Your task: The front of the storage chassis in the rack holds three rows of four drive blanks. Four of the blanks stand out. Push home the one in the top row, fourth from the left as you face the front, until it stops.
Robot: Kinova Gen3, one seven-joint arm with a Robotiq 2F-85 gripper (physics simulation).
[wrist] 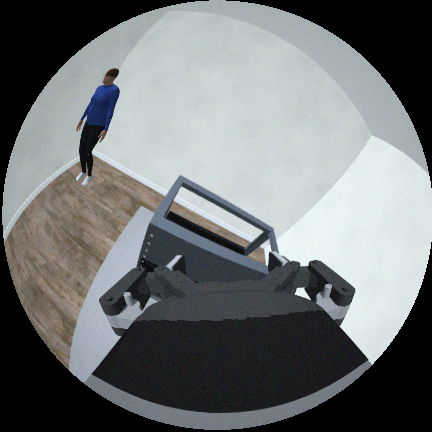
The picture shows: the gripper and a rack.
